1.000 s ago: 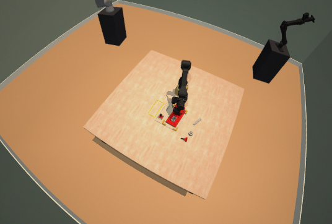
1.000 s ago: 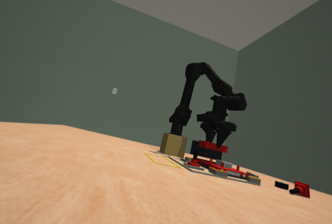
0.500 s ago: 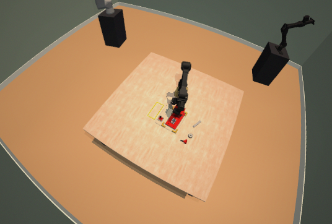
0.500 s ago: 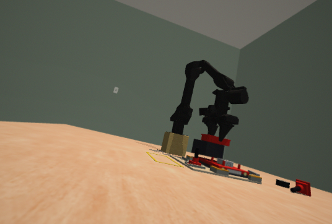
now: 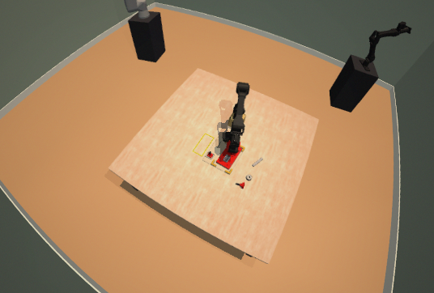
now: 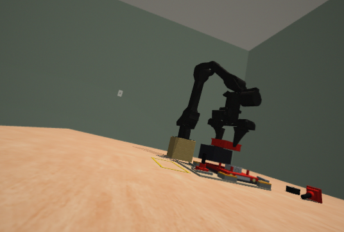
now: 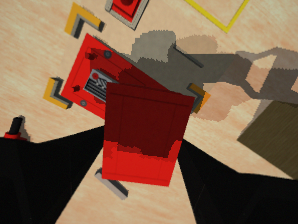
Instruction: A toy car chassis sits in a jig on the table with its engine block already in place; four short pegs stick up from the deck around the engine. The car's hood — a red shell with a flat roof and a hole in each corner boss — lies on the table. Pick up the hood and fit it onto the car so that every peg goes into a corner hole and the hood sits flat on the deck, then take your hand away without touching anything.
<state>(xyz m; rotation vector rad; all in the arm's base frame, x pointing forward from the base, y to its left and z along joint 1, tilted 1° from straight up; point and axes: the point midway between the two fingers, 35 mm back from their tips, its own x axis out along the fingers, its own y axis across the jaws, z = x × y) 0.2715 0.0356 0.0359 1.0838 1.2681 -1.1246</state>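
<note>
The grey engine block lies 7 cm ahead of my gripper tip, 2 cm to the right of it and 8 cm below it. Also, from my gripper tip: grey rod (2 cm ahead, 21 cm to the left, 10 cm below); then grey wheel (16 cm ahead, 17 cm to the left, 10 cm below); then red hood (1 cm above).
</note>
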